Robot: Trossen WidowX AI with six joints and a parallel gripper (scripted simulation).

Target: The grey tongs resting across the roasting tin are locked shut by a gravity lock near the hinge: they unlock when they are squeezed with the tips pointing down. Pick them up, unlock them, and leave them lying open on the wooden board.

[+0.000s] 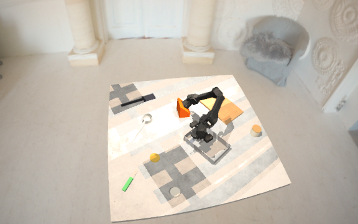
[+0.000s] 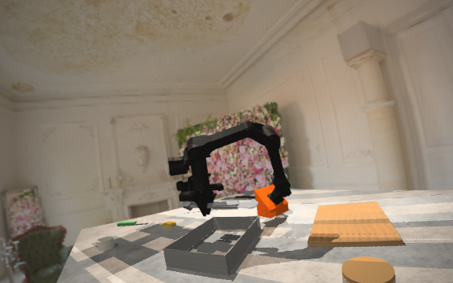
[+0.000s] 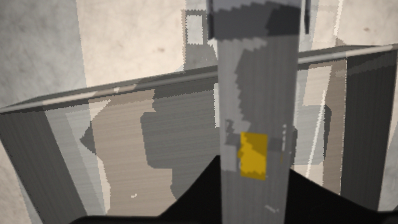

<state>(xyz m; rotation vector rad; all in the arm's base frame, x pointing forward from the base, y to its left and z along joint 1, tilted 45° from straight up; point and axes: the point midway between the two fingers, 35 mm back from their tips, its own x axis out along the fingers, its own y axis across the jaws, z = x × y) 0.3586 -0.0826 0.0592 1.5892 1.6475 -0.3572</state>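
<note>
My gripper tip is now 4 cm below the yellow lock piece, 2 cm to the left of it and 1 cm short of it. Round my gripper tip: grey roasting tin: 7 cm to the left, 7 cm below, 1 cm ahead; yellow disc: 34 cm to the right, 9 cm below, 2 cm ahead; white disc: 32 cm ahead, 28 cm to the right, 8 cm below.
</note>
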